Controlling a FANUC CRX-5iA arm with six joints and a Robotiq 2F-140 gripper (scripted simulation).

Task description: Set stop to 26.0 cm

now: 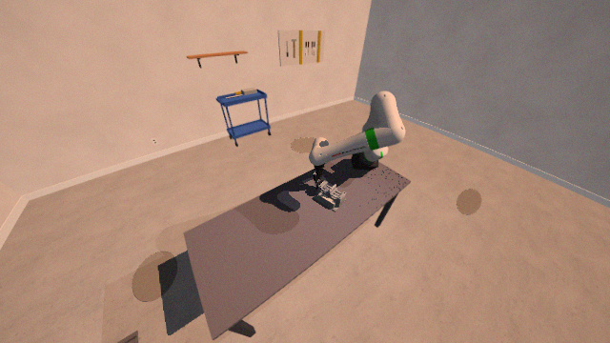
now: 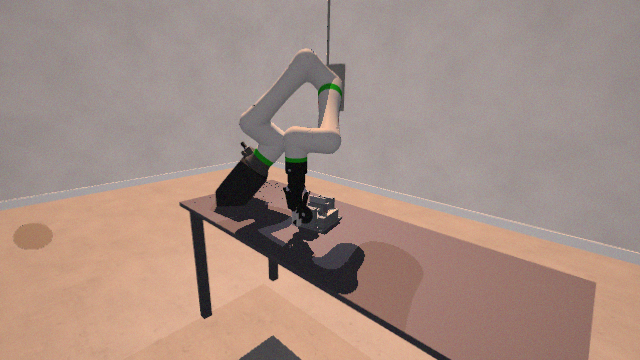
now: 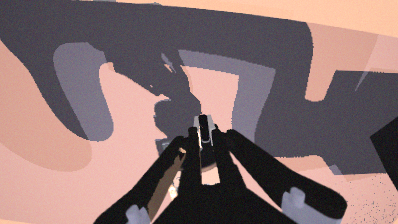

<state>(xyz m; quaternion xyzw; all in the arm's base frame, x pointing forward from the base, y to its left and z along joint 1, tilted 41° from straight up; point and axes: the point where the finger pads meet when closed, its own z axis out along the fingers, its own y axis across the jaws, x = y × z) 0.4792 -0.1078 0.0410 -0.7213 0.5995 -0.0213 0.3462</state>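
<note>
Right now my hand is 2 cm to the right of the handwheel and 1 cm above it. Round my hand: grey stop fixture 2 cm behind, 15 cm to the left, 3 cm above.
</note>
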